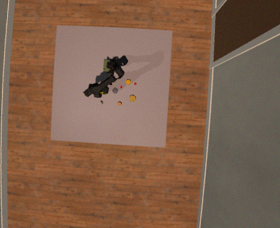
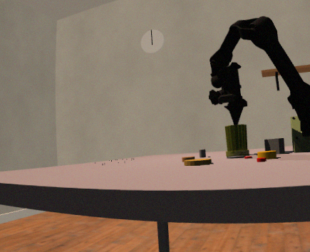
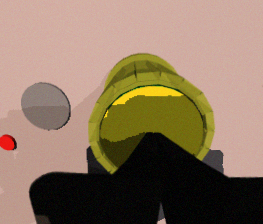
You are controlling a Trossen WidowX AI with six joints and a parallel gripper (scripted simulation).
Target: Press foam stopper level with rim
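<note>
My hand is 50 mm above the foam stopper. From my hand the other things lie so: grey block: 140 mm behind, 120 mm below, 60 mm to the left; then grey disc: 140 mm below, 120 mm to the left, 20 mm behind; then small grey cylinder: 140 mm ahead, 130 mm below, 10 mm to the right.
</note>
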